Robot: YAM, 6 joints.
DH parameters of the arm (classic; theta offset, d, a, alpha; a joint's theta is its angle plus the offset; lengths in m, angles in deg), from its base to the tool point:
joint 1: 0 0.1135 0.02 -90
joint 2: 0 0 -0.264 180
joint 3: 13.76 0 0.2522 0
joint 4: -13.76 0 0.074 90
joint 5: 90 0 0 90
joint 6: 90 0.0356 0 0
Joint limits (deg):
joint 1: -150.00..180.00
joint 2: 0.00..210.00
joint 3: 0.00..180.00
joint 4: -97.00..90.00
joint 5: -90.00..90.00
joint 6: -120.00..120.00
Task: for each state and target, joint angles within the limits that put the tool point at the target. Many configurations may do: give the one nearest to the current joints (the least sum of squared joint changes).
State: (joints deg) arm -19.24 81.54 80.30 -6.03 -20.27 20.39
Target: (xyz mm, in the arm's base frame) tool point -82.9 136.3 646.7
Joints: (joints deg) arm -53.00 41.89 117.65 5.75 -26.38 20.39
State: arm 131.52 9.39 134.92 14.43 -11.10 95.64
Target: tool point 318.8 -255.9 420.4
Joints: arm 142.56 0.00 114.15 -18.98 -15.25 95.64
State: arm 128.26 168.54 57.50 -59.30 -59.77 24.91
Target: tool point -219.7 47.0 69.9
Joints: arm 159.78 125.72 52.56 -79.81 -63.41 24.91
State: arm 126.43 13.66 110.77 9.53 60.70 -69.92
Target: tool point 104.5 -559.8 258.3
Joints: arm 98.01 2.78 145.98 17.10 45.61 -69.92
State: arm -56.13 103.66 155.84 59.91 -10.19 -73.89
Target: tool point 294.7 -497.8 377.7
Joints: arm -59.80 149.06 149.90 35.60 -6.93 -73.89
